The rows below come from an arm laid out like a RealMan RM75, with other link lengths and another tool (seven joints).
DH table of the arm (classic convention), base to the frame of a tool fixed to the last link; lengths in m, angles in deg. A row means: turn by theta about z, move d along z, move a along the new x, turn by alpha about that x. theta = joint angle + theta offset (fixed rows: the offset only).
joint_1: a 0; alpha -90; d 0.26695; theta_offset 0
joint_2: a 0; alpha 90; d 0; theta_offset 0
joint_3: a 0; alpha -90; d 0.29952; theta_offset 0
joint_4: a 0; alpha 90; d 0; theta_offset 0
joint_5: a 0; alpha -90; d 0.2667; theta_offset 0
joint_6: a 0; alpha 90; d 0; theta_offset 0
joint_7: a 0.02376; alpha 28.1; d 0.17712; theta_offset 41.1
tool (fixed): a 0; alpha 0; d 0.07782; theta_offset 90
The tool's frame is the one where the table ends.
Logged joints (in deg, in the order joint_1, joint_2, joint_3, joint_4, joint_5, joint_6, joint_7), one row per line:
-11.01 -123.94 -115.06 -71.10 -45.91 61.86 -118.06
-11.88 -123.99 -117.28 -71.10 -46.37 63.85 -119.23
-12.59 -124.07 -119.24 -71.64 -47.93 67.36 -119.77
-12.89 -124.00 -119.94 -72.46 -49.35 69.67 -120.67
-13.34 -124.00 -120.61 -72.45 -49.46 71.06 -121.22
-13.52 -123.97 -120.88 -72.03 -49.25 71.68 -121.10
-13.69 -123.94 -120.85 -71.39 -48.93 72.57 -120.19
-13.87 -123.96 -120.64 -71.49 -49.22 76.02 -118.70
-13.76 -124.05 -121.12 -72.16 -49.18 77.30 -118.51
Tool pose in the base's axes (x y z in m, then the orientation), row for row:
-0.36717 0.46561 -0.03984 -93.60 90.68 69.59
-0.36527 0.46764 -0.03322 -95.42 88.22 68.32
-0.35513 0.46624 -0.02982 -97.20 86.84 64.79
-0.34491 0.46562 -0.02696 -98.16 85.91 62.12
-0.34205 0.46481 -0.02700 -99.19 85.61 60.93
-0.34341 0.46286 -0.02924 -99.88 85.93 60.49
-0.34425 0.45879 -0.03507 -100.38 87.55 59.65
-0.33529 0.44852 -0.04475 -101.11 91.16 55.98
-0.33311 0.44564 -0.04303 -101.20 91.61 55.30
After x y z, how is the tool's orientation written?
As a rotation vector, in degrees.
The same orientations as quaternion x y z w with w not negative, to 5 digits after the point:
-0.60861 0.58962 0.45249 0.27783
-0.62286 0.57587 0.44597 0.28554
-0.63784 0.56986 0.42516 0.29607
-0.64702 0.56627 0.40946 0.30502
-0.65376 0.56425 0.40159 0.30487
-0.65700 0.56524 0.39790 0.30088
-0.65765 0.57359 0.39080 0.29285
-0.65895 0.59410 0.36483 0.28236
-0.65930 0.59682 0.36027 0.28166

